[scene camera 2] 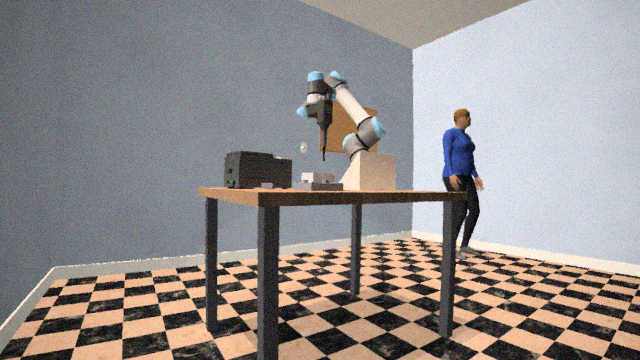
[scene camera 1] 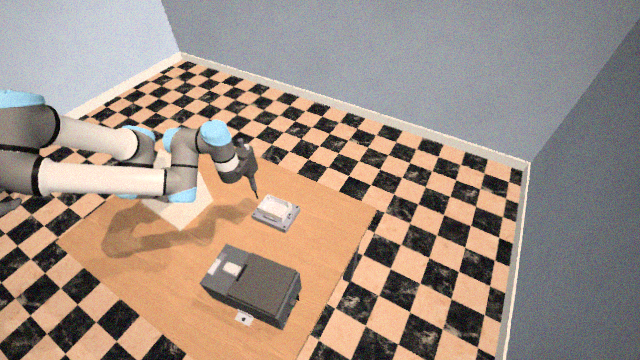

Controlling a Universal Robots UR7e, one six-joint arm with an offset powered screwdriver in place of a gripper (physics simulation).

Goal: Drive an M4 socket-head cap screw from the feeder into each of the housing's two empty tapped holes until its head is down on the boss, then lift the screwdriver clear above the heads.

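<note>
My screwdriver (scene camera 1: 257,196) (scene camera 2: 324,159) points down, its tip in the air above the housing and apart from it. Whether a screw is on the tip is too small to tell. The white housing (scene camera 1: 274,207) (scene camera 2: 311,177) sits on a grey fixture plate (scene camera 1: 286,229) (scene camera 2: 320,187) on the table. Its tapped holes and any screw heads are too small to make out. The dark box-shaped screw feeder (scene camera 1: 265,280) (scene camera 2: 255,170) stands on the table, away from the tip.
The wooden table (scene camera 1: 325,240) (scene camera 2: 360,197) carries the pale robot base (scene camera 1: 181,217) (scene camera 2: 377,172). A small white plate with a dark spot (scene camera 1: 244,318) lies beside the feeder. A person in blue (scene camera 2: 459,152) stands behind the table's right end in scene camera 2.
</note>
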